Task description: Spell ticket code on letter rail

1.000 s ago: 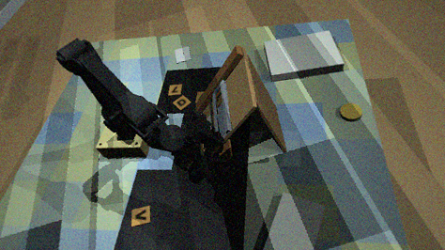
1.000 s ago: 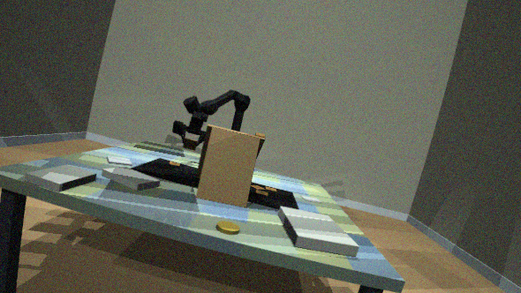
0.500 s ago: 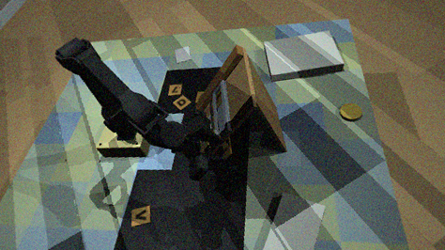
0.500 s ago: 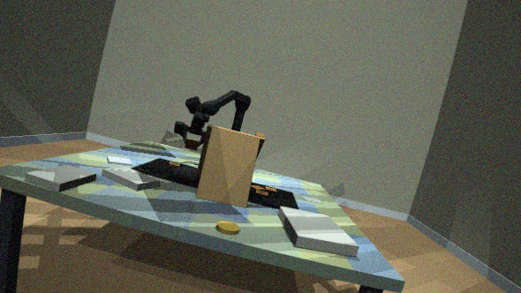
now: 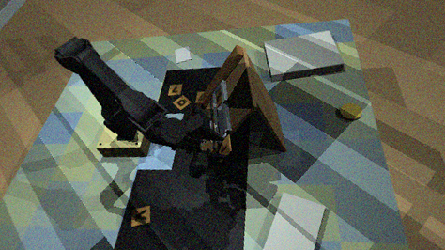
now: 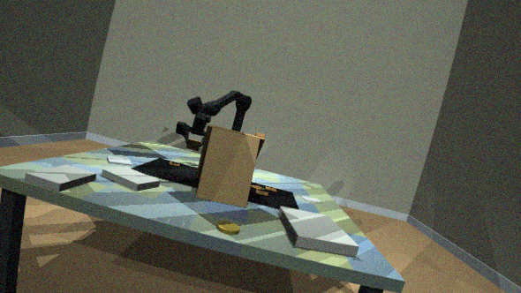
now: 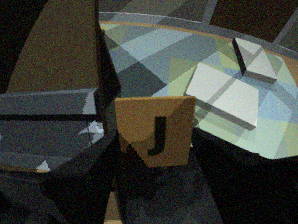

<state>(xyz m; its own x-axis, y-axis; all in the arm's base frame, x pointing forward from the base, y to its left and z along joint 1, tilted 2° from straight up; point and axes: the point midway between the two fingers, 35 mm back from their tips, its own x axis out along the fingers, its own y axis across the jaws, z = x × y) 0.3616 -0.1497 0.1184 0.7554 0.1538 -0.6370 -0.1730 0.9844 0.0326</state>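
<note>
Right now my gripper tip is 8 cm past the white ticket, 13 cm to the right of it and 8 cm above it. The rest, counted from my gripper tip: v tile: 28 cm behind, 14 cm to the right, 17 cm below; then j tile: right at my gripper tip; then black mat: 18 cm behind, 14 cm to the left, 17 cm below.
</note>
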